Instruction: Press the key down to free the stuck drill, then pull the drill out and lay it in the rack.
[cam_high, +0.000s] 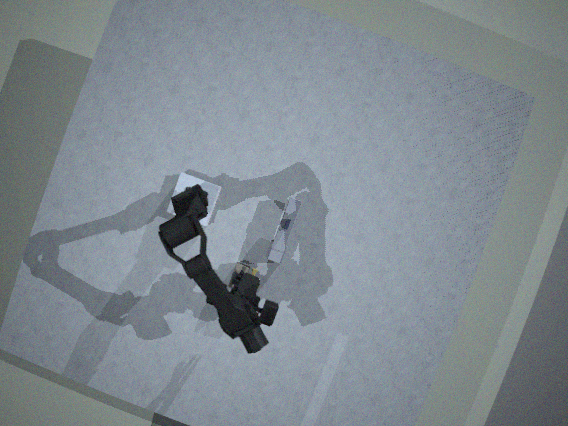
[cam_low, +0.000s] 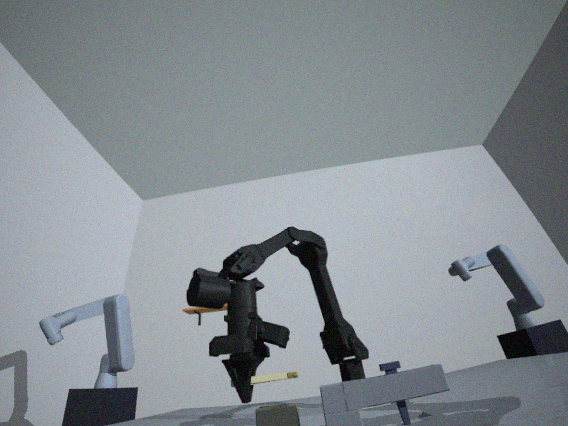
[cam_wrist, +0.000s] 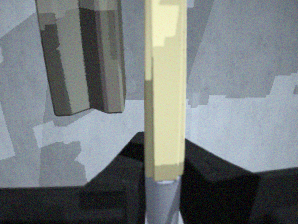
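Right now the drill is 4 cm to the left of my gripper tip and 3 cm above it. Also, from my gripper tip: rack (5 cm to the left, 3 cm below, 3 cm behind); then long grey block (21 cm to the left, 6 cm ahead, 1 cm below); then blue key (23 cm to the left, 6 cm ahead).
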